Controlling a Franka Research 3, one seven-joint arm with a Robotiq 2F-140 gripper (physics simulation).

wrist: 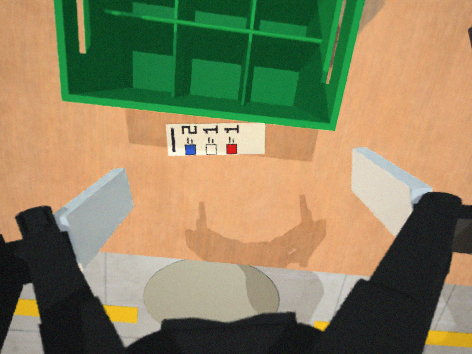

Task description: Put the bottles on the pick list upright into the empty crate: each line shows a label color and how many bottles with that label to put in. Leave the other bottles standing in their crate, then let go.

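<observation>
The green crate [200, 111] is at the top of the wrist view, cut off by the upper edge. Its visible compartments hold no bottles. The pick list [252, 139] lies flat on the table just below the crate's near wall. It shows a blue square with 2, a white square with 1 and a red square with 1. My gripper [238, 178] is wide open and empty, above the table on the near side of the list. The bottles and their crate do not show in this view.
The wooden table [160, 210] ends at a front edge below the gripper's shadow. Beyond it are the grey tiled floor with yellow stripes [122, 314] and a round beige disc [200, 290]. A small dark object shows at the upper right edge.
</observation>
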